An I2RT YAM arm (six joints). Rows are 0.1 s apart.
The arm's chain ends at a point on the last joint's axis. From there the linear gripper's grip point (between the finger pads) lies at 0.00 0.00 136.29 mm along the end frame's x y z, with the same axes.
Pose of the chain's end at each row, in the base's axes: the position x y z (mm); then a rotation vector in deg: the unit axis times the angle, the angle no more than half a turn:
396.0, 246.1, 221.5, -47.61, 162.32, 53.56
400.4, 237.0, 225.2, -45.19, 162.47, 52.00
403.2, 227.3, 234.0, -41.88, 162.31, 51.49
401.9, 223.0, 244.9, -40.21, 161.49, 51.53
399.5, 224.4, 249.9, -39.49, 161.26, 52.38
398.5, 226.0, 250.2, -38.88, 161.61, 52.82
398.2, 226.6, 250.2, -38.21, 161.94, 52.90
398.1, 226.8, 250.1, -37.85, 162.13, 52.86
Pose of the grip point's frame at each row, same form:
379.5, 323.0, 110.2, -47.61, 162.32, 53.56
387.6, 313.0, 112.8, -45.19, 162.47, 52.00
394.3, 303.9, 121.6, -41.88, 162.31, 51.49
396.1, 300.7, 133.1, -40.21, 161.49, 51.53
393.9, 303.3, 138.9, -39.49, 161.26, 52.38
392.4, 305.3, 139.5, -38.88, 161.61, 52.82
392.1, 305.8, 139.5, -38.21, 161.94, 52.90
392.0, 305.9, 139.3, -37.85, 162.13, 52.86

